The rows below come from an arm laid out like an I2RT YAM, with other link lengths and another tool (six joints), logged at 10 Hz.
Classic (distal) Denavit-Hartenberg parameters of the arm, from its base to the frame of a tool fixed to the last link. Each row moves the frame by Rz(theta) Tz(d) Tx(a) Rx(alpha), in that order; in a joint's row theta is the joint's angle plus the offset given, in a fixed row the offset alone. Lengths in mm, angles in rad.
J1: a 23, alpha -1.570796, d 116.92, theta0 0
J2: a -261.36, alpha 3.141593, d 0, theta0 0
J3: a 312.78, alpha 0, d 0, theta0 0.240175
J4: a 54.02, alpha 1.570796, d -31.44, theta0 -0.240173
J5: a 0, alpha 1.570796, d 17.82, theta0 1.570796
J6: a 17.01, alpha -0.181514, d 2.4, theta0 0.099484
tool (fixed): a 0, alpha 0, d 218.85, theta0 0
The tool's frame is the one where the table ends.
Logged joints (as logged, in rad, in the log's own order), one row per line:
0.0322 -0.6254 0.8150 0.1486 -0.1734 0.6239
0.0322 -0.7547 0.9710 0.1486 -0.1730 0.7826
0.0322 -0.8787 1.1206 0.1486 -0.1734 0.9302
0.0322 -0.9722 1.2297 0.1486 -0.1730 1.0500
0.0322 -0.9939 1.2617 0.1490 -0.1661 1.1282
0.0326 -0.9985 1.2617 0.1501 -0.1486 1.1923
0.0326 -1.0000 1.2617 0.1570 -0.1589 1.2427
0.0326 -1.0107 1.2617 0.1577 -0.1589 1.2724
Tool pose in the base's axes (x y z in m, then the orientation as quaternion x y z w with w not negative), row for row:
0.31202 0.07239 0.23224 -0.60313 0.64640 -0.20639 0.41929
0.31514 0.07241 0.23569 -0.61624 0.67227 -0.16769 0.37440
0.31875 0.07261 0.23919 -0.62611 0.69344 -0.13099 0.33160
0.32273 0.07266 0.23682 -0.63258 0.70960 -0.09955 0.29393
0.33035 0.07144 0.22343 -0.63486 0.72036 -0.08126 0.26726
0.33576 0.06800 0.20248 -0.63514 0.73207 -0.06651 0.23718
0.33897 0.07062 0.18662 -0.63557 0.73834 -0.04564 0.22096
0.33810 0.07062 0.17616 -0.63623 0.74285 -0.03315 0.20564
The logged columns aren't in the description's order. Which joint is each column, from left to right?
Columns, left to right: J1, J4, J3, J6, J5, J2.
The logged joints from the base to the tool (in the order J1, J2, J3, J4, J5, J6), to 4 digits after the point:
0.0322 0.6239 0.8150 -0.6254 -0.1734 0.1486
0.0322 0.7826 0.9710 -0.7547 -0.1730 0.1486
0.0322 0.9302 1.1206 -0.8787 -0.1734 0.1486
0.0322 1.0500 1.2297 -0.9722 -0.1730 0.1486
0.0322 1.1282 1.2617 -0.9939 -0.1661 0.1490
0.0326 1.1923 1.2617 -0.9985 -0.1486 0.1501
0.0326 1.2427 1.2617 -1.0000 -0.1589 0.1570
0.0326 1.2724 1.2617 -1.0107 -0.1589 0.1577

